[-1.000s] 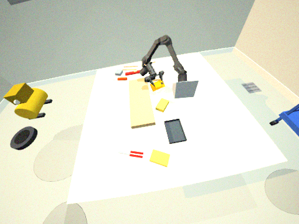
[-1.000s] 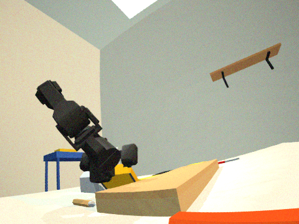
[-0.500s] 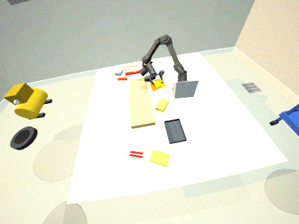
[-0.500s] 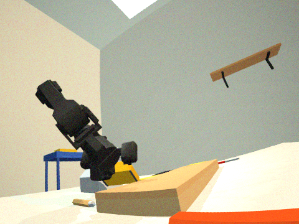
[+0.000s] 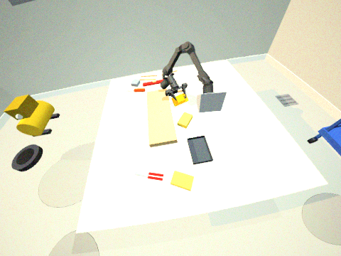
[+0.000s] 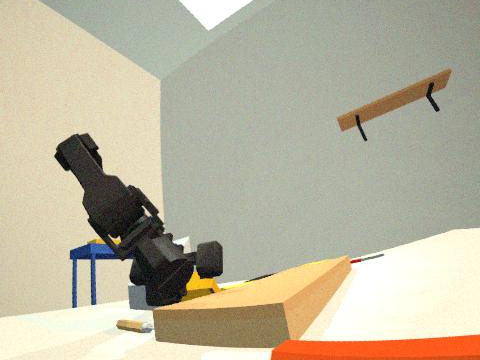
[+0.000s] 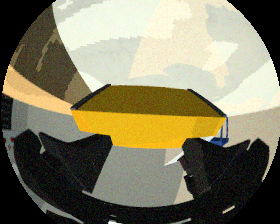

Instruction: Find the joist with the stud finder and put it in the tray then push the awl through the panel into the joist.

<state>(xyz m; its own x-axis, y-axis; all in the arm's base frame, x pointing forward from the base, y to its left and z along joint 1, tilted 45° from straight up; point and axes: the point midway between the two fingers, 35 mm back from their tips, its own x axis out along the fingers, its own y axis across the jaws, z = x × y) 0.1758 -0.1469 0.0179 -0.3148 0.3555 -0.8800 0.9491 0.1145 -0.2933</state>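
Now: gripper tip 10 mm past the yellow stud finder, 10 mm to the left of it and 10 mm above it. Round my gripper tip: red level: 190 mm ahead, 350 mm to the right, 50 mm below; dark tray: 20 mm behind, 410 mm to the left, 50 mm below; awl: 30 mm ahead, 160 mm to the right, 60 mm below.
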